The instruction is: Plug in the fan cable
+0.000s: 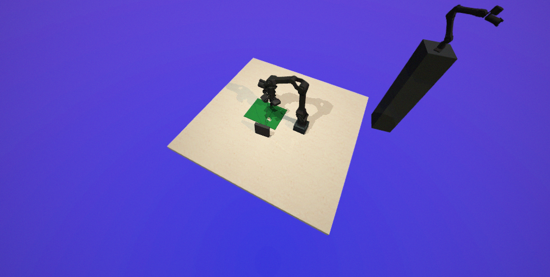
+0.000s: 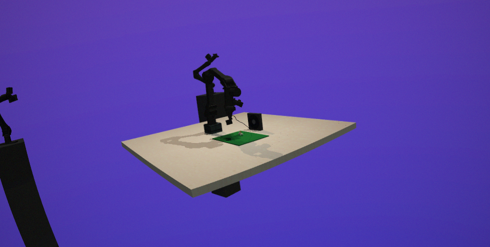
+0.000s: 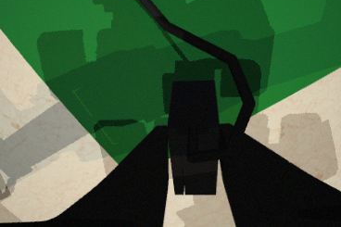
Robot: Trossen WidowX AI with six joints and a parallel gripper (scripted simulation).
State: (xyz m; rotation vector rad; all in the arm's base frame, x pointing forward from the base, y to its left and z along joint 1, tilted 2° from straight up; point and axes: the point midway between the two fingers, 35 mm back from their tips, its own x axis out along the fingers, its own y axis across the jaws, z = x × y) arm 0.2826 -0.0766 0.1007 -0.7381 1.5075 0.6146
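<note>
My gripper tip is now 140 mm above the green board, 50 mm short of it and 20 mm to the right of it. From my gripper tip the other things lie so: black fan plug 10 mm to the right, 10 mm below, 10 mm behind; then black fan 230 mm to the left, 60 mm below; then header 120 mm below, 80 mm to the left.
</note>
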